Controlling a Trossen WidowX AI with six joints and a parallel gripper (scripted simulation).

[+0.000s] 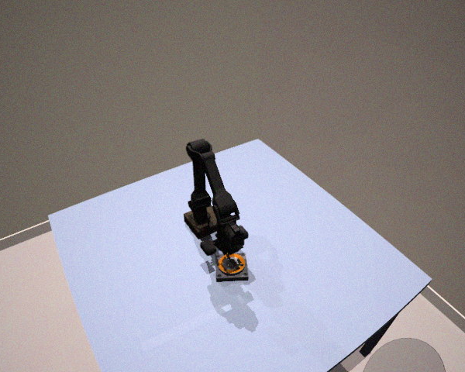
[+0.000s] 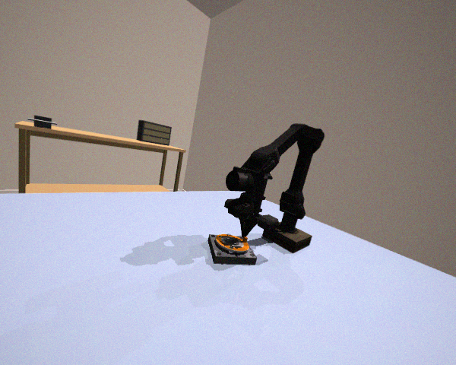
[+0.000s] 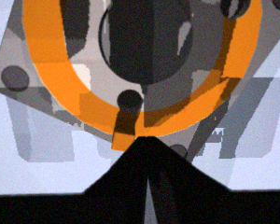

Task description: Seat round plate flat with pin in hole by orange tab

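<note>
Now: gripper tip 50 mm short of the base, 10 mm to the left of it and 20 mm above it.
</note>
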